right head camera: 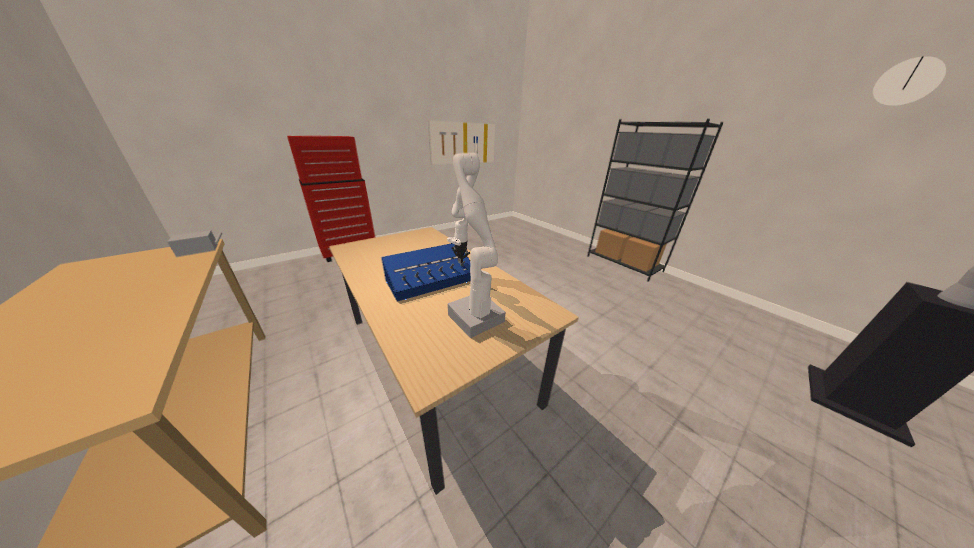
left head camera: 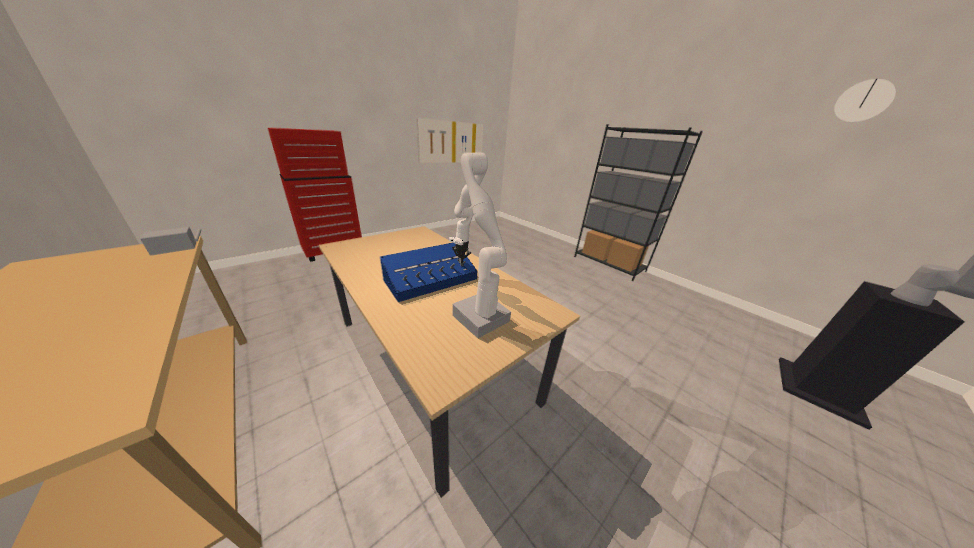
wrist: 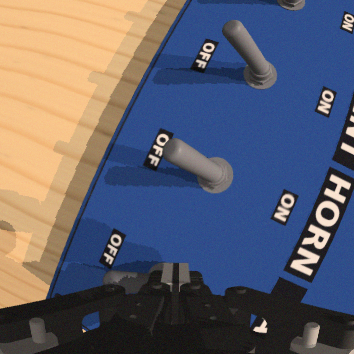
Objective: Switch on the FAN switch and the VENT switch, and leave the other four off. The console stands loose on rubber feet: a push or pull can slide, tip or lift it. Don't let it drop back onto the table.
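Frame: origin at the arm's base, x back, y right, z up, level; metres.
Where they show: gripper, fingertip midpoint: (right head camera: 460,263) (left head camera: 460,262) (wrist: 175,278); arm's base, link origin: (right head camera: 478,310) (left head camera: 484,311).
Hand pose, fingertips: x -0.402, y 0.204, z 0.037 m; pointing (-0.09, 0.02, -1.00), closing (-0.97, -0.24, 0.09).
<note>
Each offset is from my fingertips to the top centre of the thing. Level surfaces: height alone.
The blue console (left head camera: 413,259) (right head camera: 410,261) (wrist: 260,130) stands on the wooden table, apparently level. In the wrist view the VENT lever @(dx -0.007, dy -0.137, dz +0.025 m) (wrist: 247,50) and the HORN lever @(dx +0.006, dy -0.066, dz +0.025 m) (wrist: 195,162) lean toward their OFF labels. The lowest lever @(dx +0.020, dy +0.005, dz +0.025 m) (wrist: 119,278), in the FAN position, also points to the OFF side; its base is hidden behind the fingers and its name label is mostly covered. My gripper (left head camera: 462,261) (right head camera: 461,261) (wrist: 175,278) is shut and empty, with its tips low over the console right beside this lever. Contact cannot be told. The other levers are small in the head views.
The wooden table @(dz -0.102 m) (left head camera: 435,368) (right head camera: 429,368) carries the arm's grey base (left head camera: 480,323) (right head camera: 475,321) near the console. A second wooden table (left head camera: 74,327) (right head camera: 88,320) stands at the left. A red cabinet (left head camera: 320,197) (right head camera: 337,197) and a shelf rack (left head camera: 600,151) (right head camera: 615,146) stand farther back.
</note>
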